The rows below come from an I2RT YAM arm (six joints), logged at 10 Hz.
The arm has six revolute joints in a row. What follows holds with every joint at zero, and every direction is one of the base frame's.
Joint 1 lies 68 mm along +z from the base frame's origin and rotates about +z.
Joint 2 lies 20 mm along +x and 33.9 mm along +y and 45.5 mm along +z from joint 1 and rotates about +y.
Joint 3 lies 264 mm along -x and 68.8 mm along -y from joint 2 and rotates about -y.
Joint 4 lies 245 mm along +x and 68.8 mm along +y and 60 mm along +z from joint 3 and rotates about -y.
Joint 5 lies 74 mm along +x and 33.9 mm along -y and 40.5 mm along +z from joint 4 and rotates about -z.
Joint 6 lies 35.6 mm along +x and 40.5 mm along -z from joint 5 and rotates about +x.
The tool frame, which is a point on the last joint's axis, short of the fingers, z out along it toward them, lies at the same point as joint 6; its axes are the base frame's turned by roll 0, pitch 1.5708 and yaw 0 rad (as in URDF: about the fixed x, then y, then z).
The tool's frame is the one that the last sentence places.
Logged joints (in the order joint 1, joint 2, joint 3, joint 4, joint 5, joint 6), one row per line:
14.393, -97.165, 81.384, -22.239, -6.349, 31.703
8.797, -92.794, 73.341, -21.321, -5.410, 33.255
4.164, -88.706, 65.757, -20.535, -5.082, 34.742
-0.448, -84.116, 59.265, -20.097, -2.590, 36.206
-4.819, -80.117, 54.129, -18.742, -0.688, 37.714
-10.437, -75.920, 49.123, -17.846, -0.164, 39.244
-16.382, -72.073, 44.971, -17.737, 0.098, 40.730
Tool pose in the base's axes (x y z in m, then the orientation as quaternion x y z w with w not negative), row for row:
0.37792, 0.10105, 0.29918, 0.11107, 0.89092, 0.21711, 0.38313
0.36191, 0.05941, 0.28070, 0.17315, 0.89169, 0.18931, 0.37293
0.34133, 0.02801, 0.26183, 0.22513, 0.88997, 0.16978, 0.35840
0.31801, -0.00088, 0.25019, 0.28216, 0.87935, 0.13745, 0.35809
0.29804, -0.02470, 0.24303, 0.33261, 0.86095, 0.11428, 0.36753
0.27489, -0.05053, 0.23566, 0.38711, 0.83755, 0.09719, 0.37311
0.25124, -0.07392, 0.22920, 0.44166, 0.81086, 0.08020, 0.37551
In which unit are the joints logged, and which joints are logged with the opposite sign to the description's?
The joints are logged in degrees. Opposite sign: joint 2.
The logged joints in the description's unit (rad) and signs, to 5 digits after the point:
0.25121, 1.69585, 1.42042, -0.38814, -0.11081, 0.55332
0.15354, 1.61956, 1.28004, -0.37212, -0.09442, 0.58041
0.07268, 1.54821, 1.14768, -0.35840, -0.08870, 0.60636
-0.00782, 1.46810, 1.03437, -0.35076, -0.04520, 0.63191
-0.08411, 1.39831, 0.94473, -0.32711, -0.01201, 0.65823
-0.18216, 1.32505, 0.85736, -0.31147, -0.00286, 0.68494
-0.28592, 1.25791, 0.78489, -0.30957, 0.00171, 0.71087

